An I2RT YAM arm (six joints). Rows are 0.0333 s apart.
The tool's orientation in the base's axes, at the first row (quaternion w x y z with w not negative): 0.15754 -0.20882 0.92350 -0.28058
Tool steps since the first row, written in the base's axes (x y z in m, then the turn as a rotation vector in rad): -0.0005 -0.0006 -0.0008 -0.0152 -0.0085 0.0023; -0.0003 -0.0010 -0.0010 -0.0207 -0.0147 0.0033; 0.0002 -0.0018 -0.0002 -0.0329 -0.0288 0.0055; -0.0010 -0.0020 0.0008 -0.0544 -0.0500 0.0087; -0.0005 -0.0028 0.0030 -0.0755 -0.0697 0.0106; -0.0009 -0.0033 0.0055 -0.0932 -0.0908 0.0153; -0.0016 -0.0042 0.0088 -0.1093 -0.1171 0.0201; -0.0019 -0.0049 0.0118 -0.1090 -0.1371 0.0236; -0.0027 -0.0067 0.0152 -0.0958 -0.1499 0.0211; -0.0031 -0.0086 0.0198 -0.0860 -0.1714 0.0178; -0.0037 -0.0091 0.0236 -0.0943 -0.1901 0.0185; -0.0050 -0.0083 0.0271 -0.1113 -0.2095 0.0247; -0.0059 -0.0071 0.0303 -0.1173 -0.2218 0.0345
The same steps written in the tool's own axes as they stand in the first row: 0.0009 0.0002 0.0007 0.0167 -0.0032 -0.0042; 0.0009 -0.0001 0.0011 0.0243 -0.0069 -0.0044; 0.0007 -0.0013 0.0011 0.0411 -0.0152 -0.0048; 0.0017 -0.0017 -0.0001 0.0691 -0.0267 -0.0065; 0.0012 -0.0037 -0.0013 0.0964 -0.0364 -0.0077; 0.0014 -0.0054 -0.0032 0.1208 -0.0498 -0.0091; 0.0018 -0.0078 -0.0057 0.1464 -0.0677 -0.0076; 0.0019 -0.0100 -0.0079 0.1550 -0.0849 -0.0012; 0.0029 -0.0131 -0.0101 0.1501 -0.0971 0.0120; 0.0033 -0.0171 -0.0131 0.1524 -0.1143 0.0283; 0.0034 -0.0196 -0.0161 0.1683 -0.1264 0.0328; 0.0035 -0.0206 -0.0198 0.1911 -0.1396 0.0298; 0.0032 -0.0213 -0.0232 0.2004 -0.1528 0.0251
